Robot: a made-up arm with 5 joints. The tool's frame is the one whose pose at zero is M. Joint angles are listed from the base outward.
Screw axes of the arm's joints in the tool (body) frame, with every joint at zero. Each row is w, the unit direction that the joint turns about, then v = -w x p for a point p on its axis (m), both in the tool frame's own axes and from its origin. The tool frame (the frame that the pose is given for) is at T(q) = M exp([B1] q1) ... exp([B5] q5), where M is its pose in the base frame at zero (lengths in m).
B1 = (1, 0, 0, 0, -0.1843, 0.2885)
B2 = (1, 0, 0, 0, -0.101, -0.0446)
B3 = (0, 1, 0, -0.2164, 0, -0.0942)
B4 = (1, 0, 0, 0, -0.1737, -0.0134)
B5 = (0, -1, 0, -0.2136, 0, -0.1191)
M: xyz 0.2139 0.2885 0.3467 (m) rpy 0 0 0 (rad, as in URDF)
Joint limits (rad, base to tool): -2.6..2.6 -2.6..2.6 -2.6..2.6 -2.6..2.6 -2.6..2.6
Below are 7 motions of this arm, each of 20 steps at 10 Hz.
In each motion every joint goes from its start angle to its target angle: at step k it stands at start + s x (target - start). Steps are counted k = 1, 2, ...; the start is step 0. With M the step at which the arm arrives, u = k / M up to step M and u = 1 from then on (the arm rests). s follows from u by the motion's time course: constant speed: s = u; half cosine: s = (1 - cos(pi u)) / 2; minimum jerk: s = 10 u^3 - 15 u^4 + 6 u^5.
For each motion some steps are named. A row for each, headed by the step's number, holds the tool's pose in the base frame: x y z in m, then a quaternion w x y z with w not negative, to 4 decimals.
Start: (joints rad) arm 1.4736 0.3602 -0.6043 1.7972 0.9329
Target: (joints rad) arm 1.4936 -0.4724 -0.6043 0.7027 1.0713
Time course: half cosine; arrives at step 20
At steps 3, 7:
3: 0.3237 -0.0177 0.4900 0.2978 -0.8318 0.1823 0.4314
7: 0.3248 -0.0190 0.4884 0.1254 -0.8365 0.2697 0.4603

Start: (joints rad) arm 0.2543 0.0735 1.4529 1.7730 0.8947
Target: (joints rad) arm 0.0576 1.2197 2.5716 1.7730 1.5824
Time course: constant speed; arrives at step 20
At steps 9, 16, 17, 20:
9: -0.2292 0.0113 0.6869 0.5492 0.2099 0.5014 -0.6347
16: -0.1395 -0.1536 0.6410 0.6150 0.0821 0.6158 -0.4856
17: -0.1251 -0.1757 0.6261 0.6280 0.0674 0.6259 -0.4575
20: -0.0813 -0.2368 0.5708 0.6707 0.0300 0.6449 -0.3652

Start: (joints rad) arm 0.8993 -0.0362 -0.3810 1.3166 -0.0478
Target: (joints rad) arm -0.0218 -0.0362 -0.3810 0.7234 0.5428
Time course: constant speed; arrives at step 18
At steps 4, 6, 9, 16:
4: 0.3179 0.0365 0.3482 0.5855 0.7835 -0.2074 0.0166
6: 0.3035 0.0651 0.3505 0.6419 0.7314 -0.2303 -0.0019
9: 0.2844 0.1116 0.3446 0.7159 0.6432 -0.2708 -0.0220
16: 0.2521 0.2167 0.2796 0.8307 0.4026 -0.3836 -0.0270

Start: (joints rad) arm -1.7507 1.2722 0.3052 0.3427 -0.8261
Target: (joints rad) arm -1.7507 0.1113 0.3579 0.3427 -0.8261
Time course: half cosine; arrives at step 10
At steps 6, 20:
6: 0.3217 0.0056 -0.0712 0.7660 -0.3426 0.4655 -0.2813
20: 0.3162 0.0459 -0.0731 0.6792 -0.4845 0.4042 -0.3749

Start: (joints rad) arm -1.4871 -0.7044 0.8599 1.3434 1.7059
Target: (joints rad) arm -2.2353 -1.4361 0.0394 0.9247 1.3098
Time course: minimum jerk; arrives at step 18
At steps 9, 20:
9: -0.0885 -0.1285 -0.1055 0.3745 -0.6927 -0.4879 0.3767
20: 0.0778 -0.1029 -0.0080 0.1476 -0.7865 -0.1298 0.5855

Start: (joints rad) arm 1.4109 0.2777 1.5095 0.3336 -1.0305
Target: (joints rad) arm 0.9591 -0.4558 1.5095 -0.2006 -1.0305
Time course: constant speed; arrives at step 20
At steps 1, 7, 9, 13, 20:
1: -0.0894 0.0154 0.4111 0.0929 0.3149 0.6740 0.6618
7: -0.0811 0.0341 0.4293 0.1952 0.2329 0.7761 0.5525
9: -0.0793 0.0441 0.4356 0.2232 0.1995 0.8053 0.5117
13: -0.0772 0.0697 0.4462 0.2685 0.1254 0.8555 0.4247
20: -0.0781 0.1290 0.4513 0.3097 -0.0208 0.9145 0.2596

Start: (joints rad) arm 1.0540 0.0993 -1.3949 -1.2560 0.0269
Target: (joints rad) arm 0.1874 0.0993 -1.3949 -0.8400 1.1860
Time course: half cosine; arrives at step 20
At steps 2, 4, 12, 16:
2: 0.4533 -0.1584 0.7474 0.7583 -0.0600 -0.2604 -0.5946
4: 0.4499 -0.1140 0.7370 0.7443 -0.0958 -0.3181 -0.5793
12: 0.4743 0.1135 0.5762 0.5203 -0.3136 -0.7074 -0.3614
16: 0.5152 0.1530 0.5061 0.3702 -0.3585 -0.8273 -0.2235

